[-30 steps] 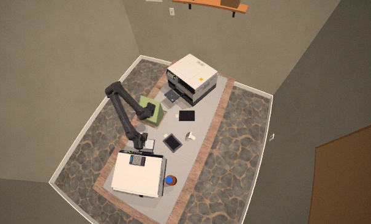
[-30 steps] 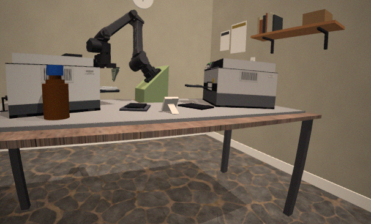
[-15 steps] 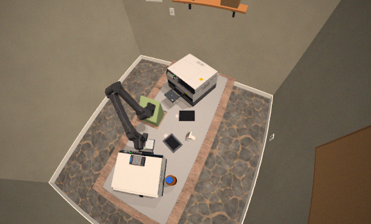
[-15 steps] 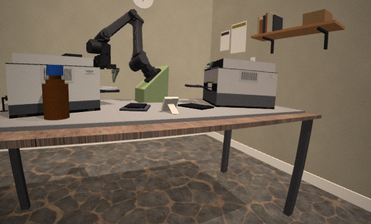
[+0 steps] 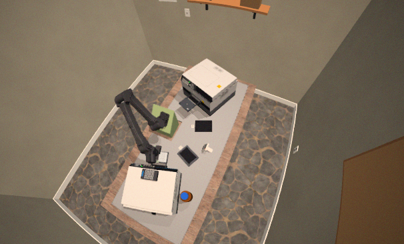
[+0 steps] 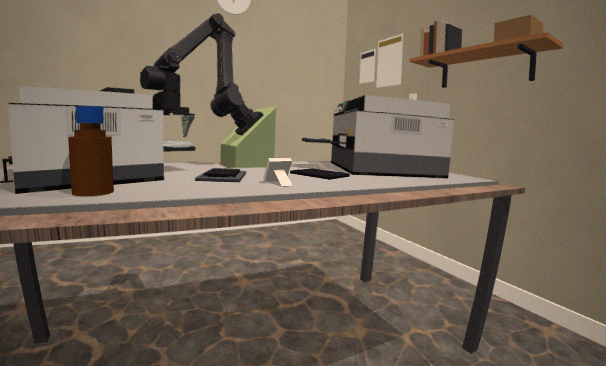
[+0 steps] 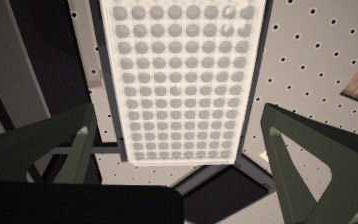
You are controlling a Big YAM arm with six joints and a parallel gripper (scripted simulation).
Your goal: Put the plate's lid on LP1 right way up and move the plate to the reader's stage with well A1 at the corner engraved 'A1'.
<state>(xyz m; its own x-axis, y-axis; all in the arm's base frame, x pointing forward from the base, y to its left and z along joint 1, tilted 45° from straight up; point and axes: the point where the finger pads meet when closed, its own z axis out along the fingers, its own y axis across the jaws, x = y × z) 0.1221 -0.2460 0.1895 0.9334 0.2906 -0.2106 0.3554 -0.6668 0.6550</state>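
The lidded white well plate lies 3 cm below my hand. From my hand the other things lie so: brown capped bottle (35 cm ahead, 18 cm to the right); dark lid (19 cm ahead, 14 cm to the left, 10 cm below); grey pad (19 cm ahead, 14 cm to the left, 11 cm below).
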